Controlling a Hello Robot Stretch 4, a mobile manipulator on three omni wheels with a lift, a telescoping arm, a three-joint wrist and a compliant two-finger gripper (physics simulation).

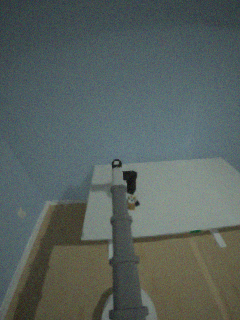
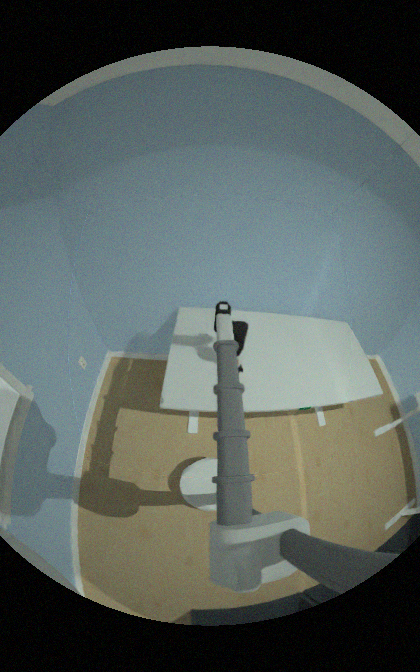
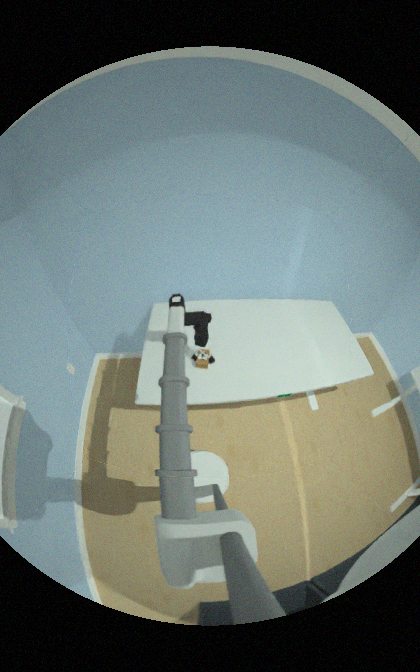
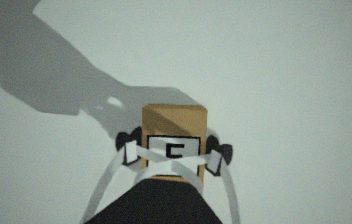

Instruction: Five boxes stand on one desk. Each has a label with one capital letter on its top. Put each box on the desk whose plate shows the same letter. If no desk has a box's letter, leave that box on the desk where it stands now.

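My gripper (image 1: 132, 198) (image 3: 203, 358) (image 4: 174, 143) is shut on a tan box (image 1: 131, 205) (image 3: 202, 365) (image 4: 175, 120), one dark fingertip on each side. The box's white label faces up with a black letter. Its lower part is behind the pale finger bands, so I cannot tell F from E. The box is over the left part of a white desk (image 1: 185, 200) (image 2: 300, 350) (image 3: 280, 340) (image 4: 290, 75), low above it or touching it. A green plate (image 1: 196, 231) (image 2: 305, 408) (image 3: 284, 395) sits at the desk's front edge, its letter unreadable. The other boxes do not show.
The telescoping arm (image 1: 124, 250) (image 2: 232, 410) (image 3: 174, 405) reaches over the desk's left part. A blue wall (image 1: 120, 100) (image 2: 210, 225) (image 3: 210, 215) stands behind the desk. Part of another white surface (image 2: 7, 405) (image 3: 4, 430) shows at the far left. White legs (image 2: 395, 425) (image 3: 390, 405) show at the right.
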